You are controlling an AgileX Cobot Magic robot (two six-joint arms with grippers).
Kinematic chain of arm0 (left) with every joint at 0, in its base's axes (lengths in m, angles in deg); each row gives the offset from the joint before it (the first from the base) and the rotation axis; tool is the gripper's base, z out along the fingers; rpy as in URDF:
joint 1: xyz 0 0 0.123 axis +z
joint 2: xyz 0 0 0 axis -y
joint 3: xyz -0.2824 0 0.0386 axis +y
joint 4: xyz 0.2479 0 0.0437 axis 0.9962 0 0.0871
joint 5: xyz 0 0 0 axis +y
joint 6: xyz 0.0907 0 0.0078 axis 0.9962 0 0.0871
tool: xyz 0 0 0 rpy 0 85 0
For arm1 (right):
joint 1: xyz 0 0 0.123 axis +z
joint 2: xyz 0 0 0 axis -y
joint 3: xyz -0.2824 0 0.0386 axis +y
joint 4: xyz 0.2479 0 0.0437 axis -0.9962 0 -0.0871
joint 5: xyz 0 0 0 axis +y
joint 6: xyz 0.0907 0 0.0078 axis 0.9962 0 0.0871
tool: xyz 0 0 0 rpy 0 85 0
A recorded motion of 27 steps. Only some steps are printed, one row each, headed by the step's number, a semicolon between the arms.
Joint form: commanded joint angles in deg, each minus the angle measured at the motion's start. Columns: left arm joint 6, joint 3, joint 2, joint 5, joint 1, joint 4; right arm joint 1, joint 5, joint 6, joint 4, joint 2, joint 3.
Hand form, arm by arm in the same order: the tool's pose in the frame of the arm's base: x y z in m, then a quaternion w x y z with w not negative. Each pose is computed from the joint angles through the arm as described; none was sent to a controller.
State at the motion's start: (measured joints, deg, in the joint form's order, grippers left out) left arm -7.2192 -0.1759 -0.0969 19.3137 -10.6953 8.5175; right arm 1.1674 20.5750 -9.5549 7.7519 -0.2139 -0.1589
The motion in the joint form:
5: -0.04 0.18 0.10 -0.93 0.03 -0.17; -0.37 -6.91 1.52 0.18 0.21 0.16
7: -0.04 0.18 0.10 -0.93 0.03 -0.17; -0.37 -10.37 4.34 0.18 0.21 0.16
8: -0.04 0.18 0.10 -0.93 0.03 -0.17; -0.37 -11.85 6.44 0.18 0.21 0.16
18: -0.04 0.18 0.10 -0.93 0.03 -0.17; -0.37 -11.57 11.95 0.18 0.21 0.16
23: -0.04 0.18 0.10 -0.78 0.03 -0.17; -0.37 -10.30 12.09 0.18 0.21 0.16
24: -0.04 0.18 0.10 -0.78 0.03 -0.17; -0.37 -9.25 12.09 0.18 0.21 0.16
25: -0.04 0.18 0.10 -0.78 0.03 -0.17; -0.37 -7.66 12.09 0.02 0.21 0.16
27: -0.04 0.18 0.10 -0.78 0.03 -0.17; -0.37 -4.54 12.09 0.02 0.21 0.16
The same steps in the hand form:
5: 0.0538 -0.0059 0.1844 0.62017 0.06321 0.78108 -0.03623; 0.0555 -0.0022 0.1916 0.64523 -0.09848 0.75136 -0.09710
7: 0.0538 -0.0059 0.1844 0.62017 0.06321 0.78108 -0.03623; 0.0562 -0.0015 0.1971 0.67001 -0.08059 0.73353 -0.08082
8: 0.0538 -0.0059 0.1844 0.62017 0.06321 0.78108 -0.03623; 0.0563 -0.0011 0.1994 0.68084 -0.06754 0.72611 -0.06818
18: 0.0538 -0.0059 0.1844 0.62017 0.06321 0.78108 -0.03623; 0.0563 -0.0012 0.1989 0.68156 -0.03241 0.73018 -0.03553
23: 0.0538 -0.0058 0.1842 0.61916 0.06315 0.78189 -0.03602; 0.0562 -0.0015 0.1969 0.67349 -0.03079 0.73771 -0.03540
24: 0.0538 -0.0058 0.1842 0.61916 0.06315 0.78189 -0.03602; 0.0560 -0.0017 0.1953 0.66672 -0.03020 0.74383 -0.03598
25: 0.0538 -0.0058 0.1842 0.61916 0.06315 0.78189 -0.03602; 0.0557 -0.0020 0.1928 0.65639 -0.02846 0.75304 -0.03572
27: 0.0538 -0.0058 0.1842 0.61916 0.06315 0.78189 -0.03602; 0.0549 -0.0027 0.1880 0.63570 -0.02669 0.77057 -0.03739

